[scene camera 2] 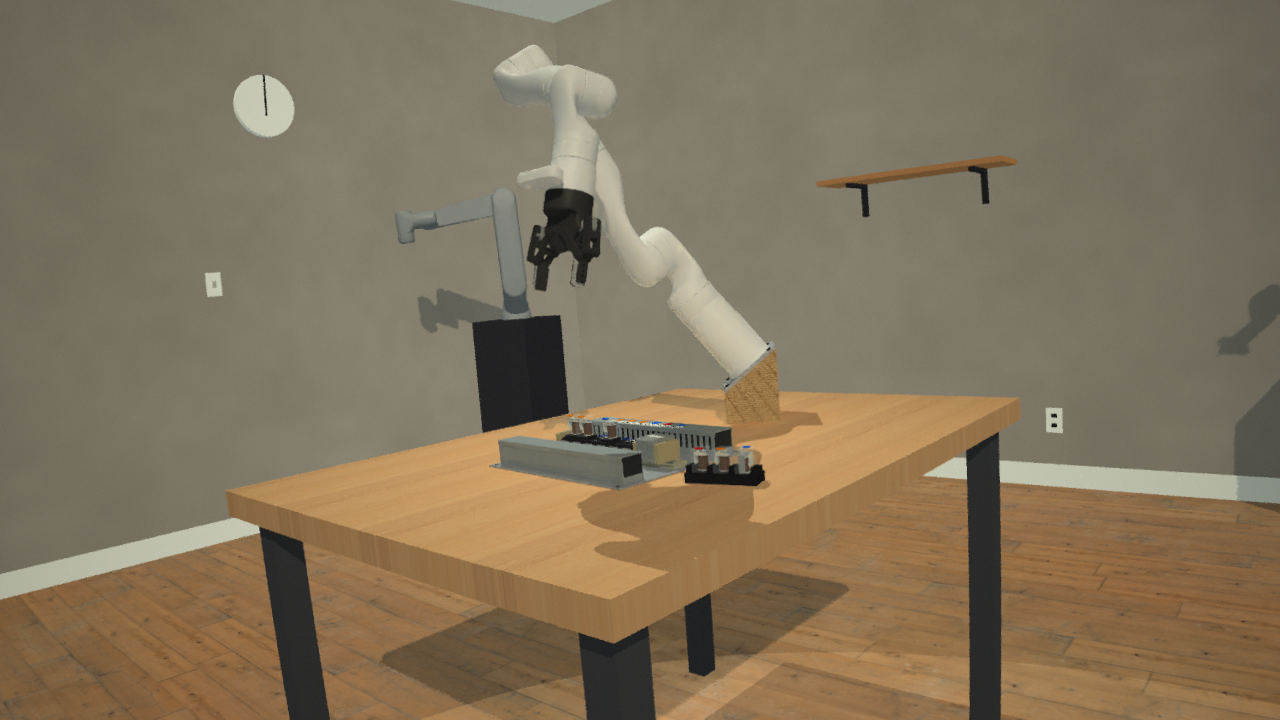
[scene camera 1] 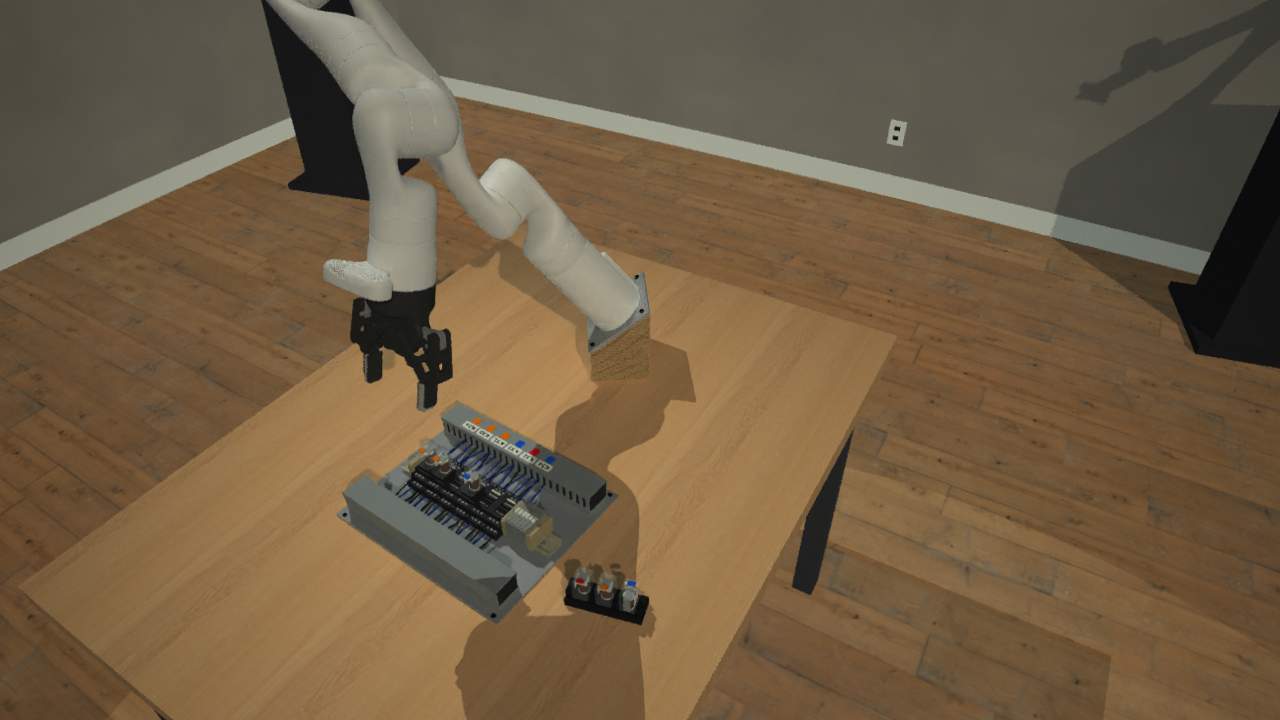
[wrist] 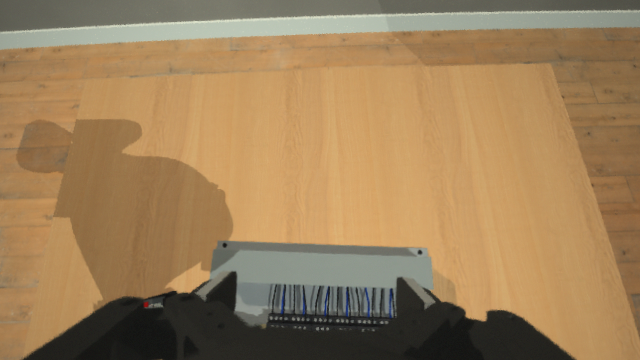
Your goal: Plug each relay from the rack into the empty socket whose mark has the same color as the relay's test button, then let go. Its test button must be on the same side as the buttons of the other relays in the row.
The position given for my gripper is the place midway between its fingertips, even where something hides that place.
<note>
In view: my gripper (scene camera 1: 399,394), a black rack (scene camera 1: 643,602) and a grey panel (scene camera 1: 569,523).
My gripper also shows in scene camera 2 (scene camera 2: 557,288) and in the wrist view (wrist: 316,292). The black rack is seen too in scene camera 2 (scene camera 2: 757,476). The grey panel shows as well in scene camera 2 (scene camera 2: 651,473) and in the wrist view (wrist: 231,245).
</note>
